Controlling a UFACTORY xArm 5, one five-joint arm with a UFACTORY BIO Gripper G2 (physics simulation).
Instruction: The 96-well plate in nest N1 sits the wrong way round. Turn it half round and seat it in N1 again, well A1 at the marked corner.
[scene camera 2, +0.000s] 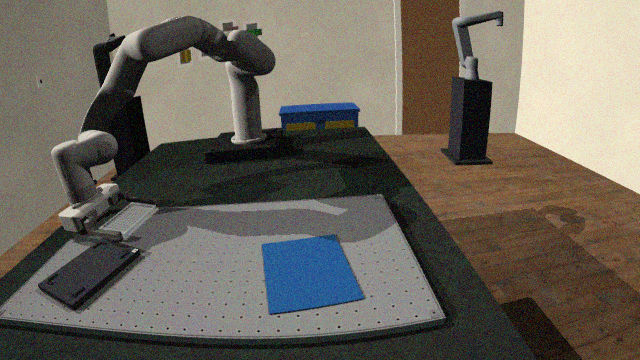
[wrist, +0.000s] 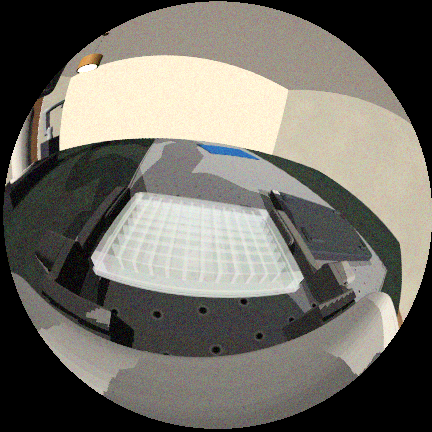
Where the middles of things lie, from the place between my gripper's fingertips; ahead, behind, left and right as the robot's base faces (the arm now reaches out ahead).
Right now the clear 96-well plate (scene camera 2: 130, 219) is 3 cm to the right of my hand. From my hand the other things lie so: flat blue mat (scene camera 2: 302, 274) 14 cm ahead, 37 cm to the left, 1 cm below.
